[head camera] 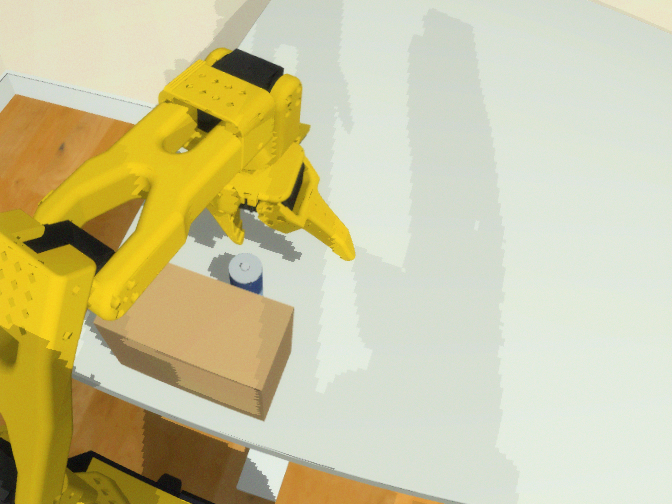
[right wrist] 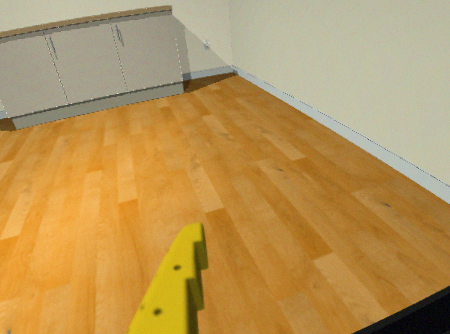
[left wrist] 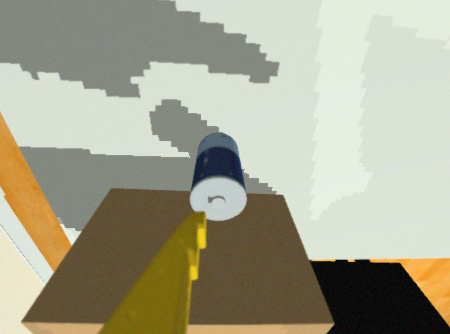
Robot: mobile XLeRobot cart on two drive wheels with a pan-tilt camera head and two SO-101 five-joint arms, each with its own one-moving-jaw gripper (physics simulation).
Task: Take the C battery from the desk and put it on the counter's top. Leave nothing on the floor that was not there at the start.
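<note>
The C battery (head camera: pixel 246 272) (left wrist: pixel 218 172), dark blue with pale ends, stands upright on the white desk (head camera: pixel 423 347) (left wrist: pixel 280 115), right behind a cardboard box. My left gripper (head camera: pixel 295 250) is open and empty above the desk, with its jaws spread wide over the area behind the battery in the head camera. In the left wrist view one notched jaw shows, its tip just below the battery's top end in the picture. My right gripper is open, with one notched jaw showing over the floor. The counter (right wrist: pixel 90 65) with its brown top stands far off at the upper left of the right wrist view.
The cardboard box (head camera: pixel 200 330) (left wrist: pixel 240 280) stands near the desk's front edge and hides the battery's lower part in the head camera. The black cart top (left wrist: pixel 370 295) shows beyond the desk edge. A wall (right wrist: pixel 350 65) with a pale skirting board runs along the right of the right wrist view.
</note>
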